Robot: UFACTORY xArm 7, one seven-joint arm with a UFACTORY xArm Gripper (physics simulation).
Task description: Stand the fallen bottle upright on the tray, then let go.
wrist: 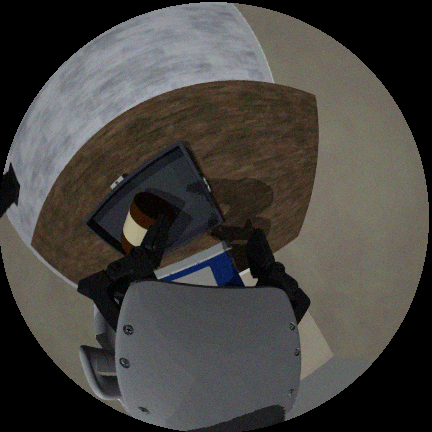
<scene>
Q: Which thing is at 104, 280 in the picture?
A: The gripper.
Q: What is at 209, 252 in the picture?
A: A light bar.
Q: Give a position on a brown bottle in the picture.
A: At 145, 207
</scene>
